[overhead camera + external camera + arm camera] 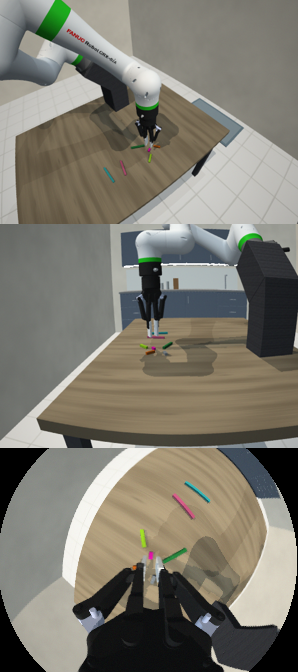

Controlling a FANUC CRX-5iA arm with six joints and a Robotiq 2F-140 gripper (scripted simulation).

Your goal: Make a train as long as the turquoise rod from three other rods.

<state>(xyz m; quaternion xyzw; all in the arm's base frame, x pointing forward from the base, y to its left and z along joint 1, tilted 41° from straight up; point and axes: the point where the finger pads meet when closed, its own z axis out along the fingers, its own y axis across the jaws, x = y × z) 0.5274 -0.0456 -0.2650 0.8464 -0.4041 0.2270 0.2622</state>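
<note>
The magenta rod is 90 mm below my hand. From my hand the other things lie so: green rod (90 mm below, 50 mm to the right, 50 mm behind); then lime rod (90 mm below, 50 mm ahead, 20 mm to the right); then orange rod (90 mm below, 50 mm to the left).
</note>
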